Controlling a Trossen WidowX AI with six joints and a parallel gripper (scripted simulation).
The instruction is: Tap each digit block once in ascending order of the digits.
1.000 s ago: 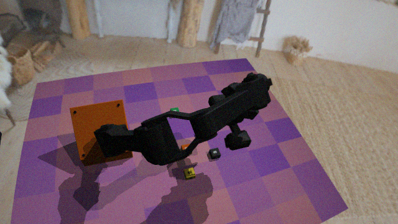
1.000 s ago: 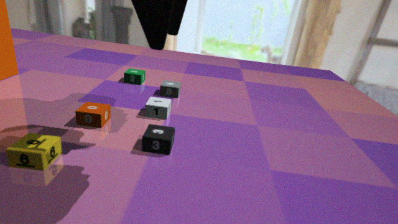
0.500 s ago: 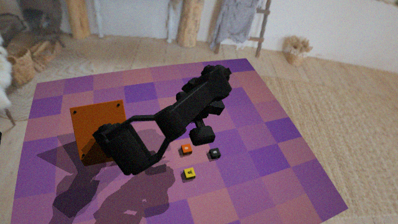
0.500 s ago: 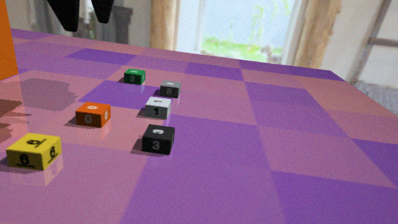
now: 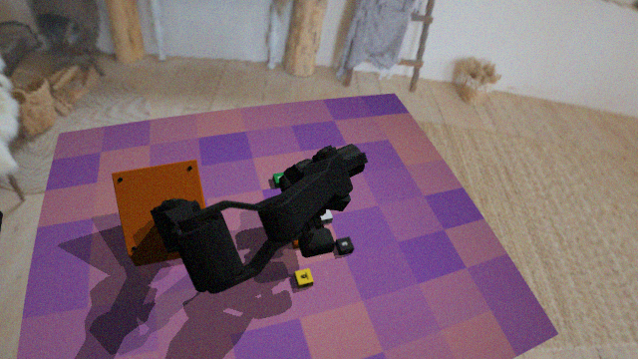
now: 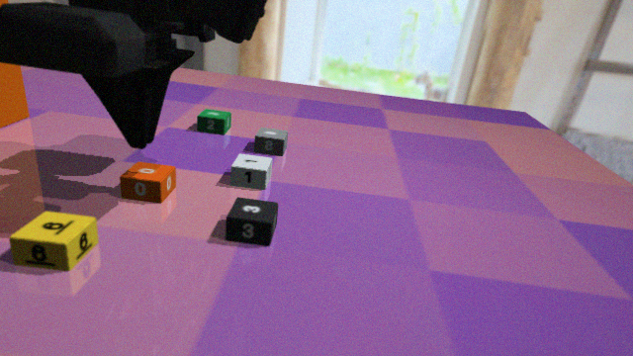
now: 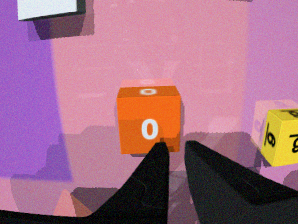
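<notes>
My gripper tip is now 10 mm to the right of the orange 0 block and 40 mm above it. The rest, counted from my gripper tip: white 1 block (80 mm ahead, 50 mm to the left, 40 mm below); black 3 block (90 mm ahead, 40 mm to the right, 40 mm below); yellow block (30 mm behind, 80 mm to the right, 40 mm below).
</notes>
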